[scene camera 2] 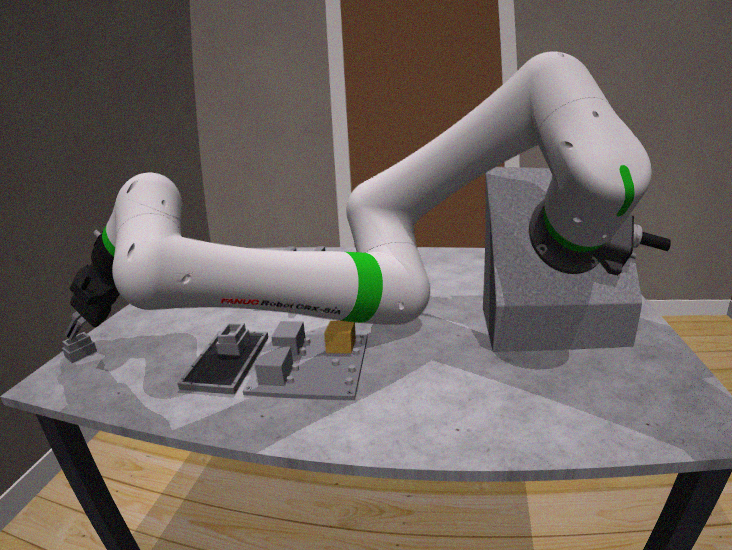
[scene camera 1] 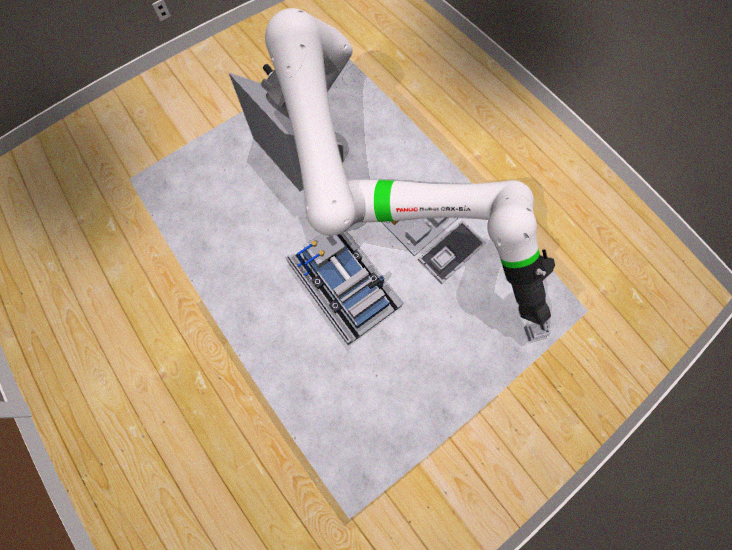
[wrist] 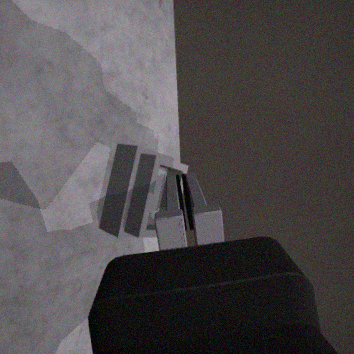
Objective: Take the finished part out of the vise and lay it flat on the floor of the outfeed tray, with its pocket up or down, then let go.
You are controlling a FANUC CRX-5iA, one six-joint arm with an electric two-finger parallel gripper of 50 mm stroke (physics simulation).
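A small grey stepped part rests on the table near its edge, outside the tray. My gripper is shut and empty. Its fingertips are low, right at this part and overlapping one end of it in the wrist view; whether they touch it is unclear. Another grey part with an open pocket facing up is in the dark-floored tray. The vise, with blue body and grey jaws, shows no part between its jaws that I can make out.
A grey plate with grey blocks and an orange block stands beside the tray. Blue nozzles with orange tips stand at one end of the vise. The table edge runs close beside the gripper. The forearm hides much of the vise in scene camera 2.
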